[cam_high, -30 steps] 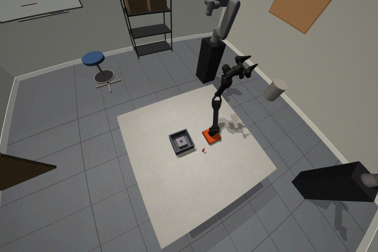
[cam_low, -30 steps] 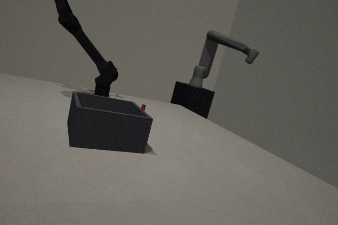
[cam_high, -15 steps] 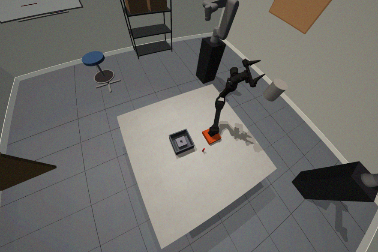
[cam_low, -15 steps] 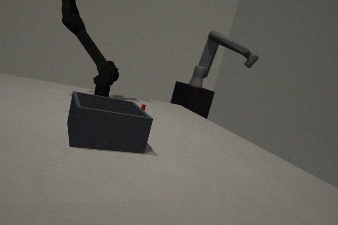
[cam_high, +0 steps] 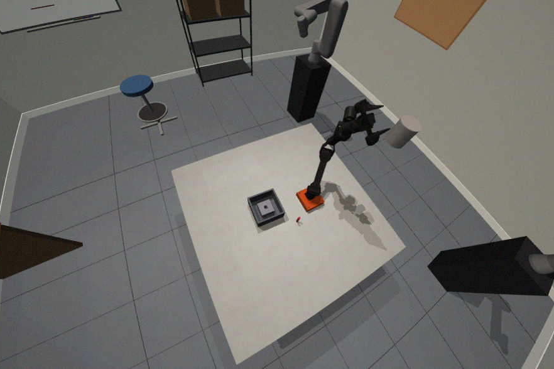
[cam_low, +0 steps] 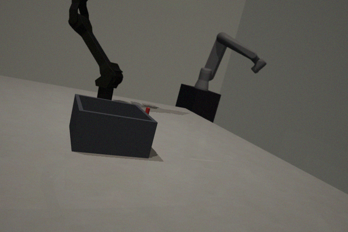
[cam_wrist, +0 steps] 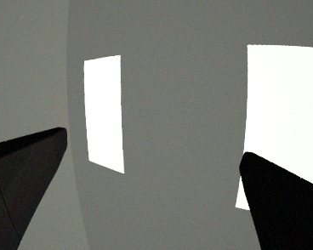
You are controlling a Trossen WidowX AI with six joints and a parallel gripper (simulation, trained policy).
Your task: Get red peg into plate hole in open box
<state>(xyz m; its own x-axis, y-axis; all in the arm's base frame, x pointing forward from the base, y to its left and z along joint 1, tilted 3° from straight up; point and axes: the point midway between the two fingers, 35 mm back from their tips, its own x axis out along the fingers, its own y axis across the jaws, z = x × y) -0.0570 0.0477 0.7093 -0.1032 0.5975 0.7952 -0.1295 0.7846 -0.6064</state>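
Right now my gripper tip is 28 cm short of the red peg, 5 cm to the right of it and 73 cm above it. Also, from my gripper tip: dark box (43 cm ahead, 13 cm to the right, 75 cm below); light grey plate (43 cm ahead, 13 cm to the right, 73 cm below).
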